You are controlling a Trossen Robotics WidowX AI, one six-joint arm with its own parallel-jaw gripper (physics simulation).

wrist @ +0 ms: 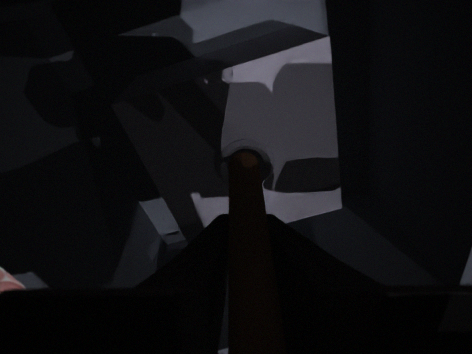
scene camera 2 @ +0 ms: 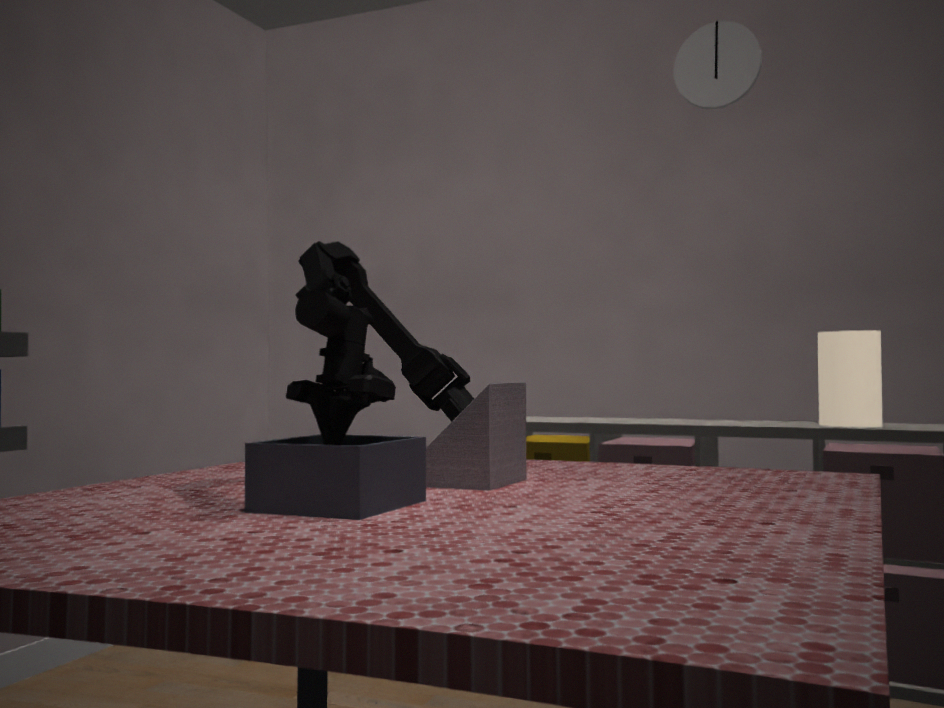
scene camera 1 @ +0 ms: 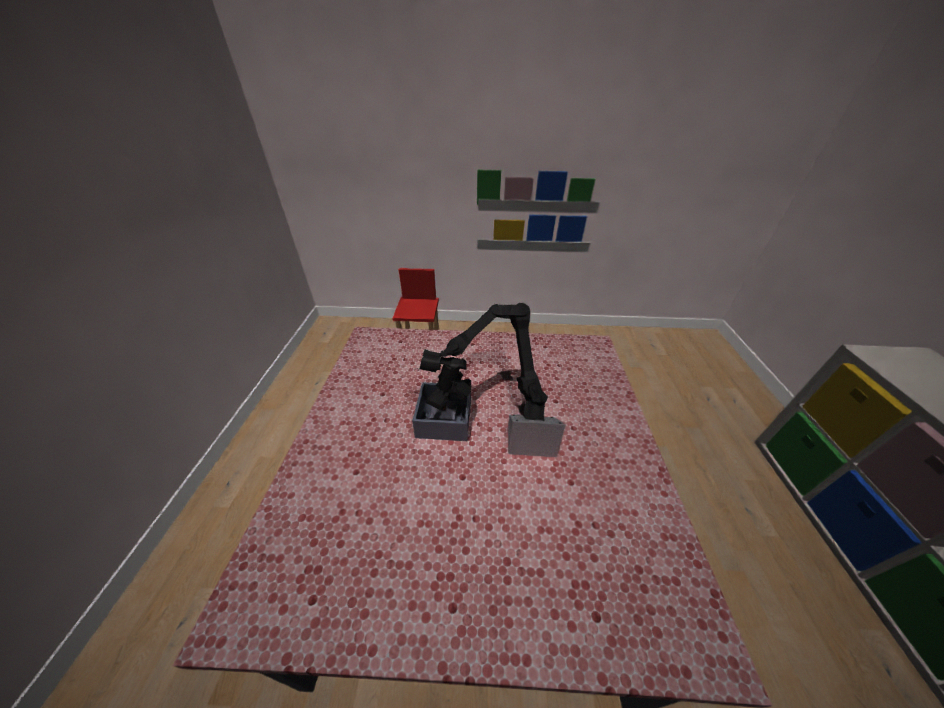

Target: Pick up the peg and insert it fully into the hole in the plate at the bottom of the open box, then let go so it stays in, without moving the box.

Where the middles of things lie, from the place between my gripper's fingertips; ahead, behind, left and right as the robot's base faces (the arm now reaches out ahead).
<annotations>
I see the grey box (scene camera 2: 368,475) 4 cm below my hand and 1 cm behind it. Also, from my hand: light grey plate (wrist: 272,96) 5 cm below, 1 cm behind.
</annotations>
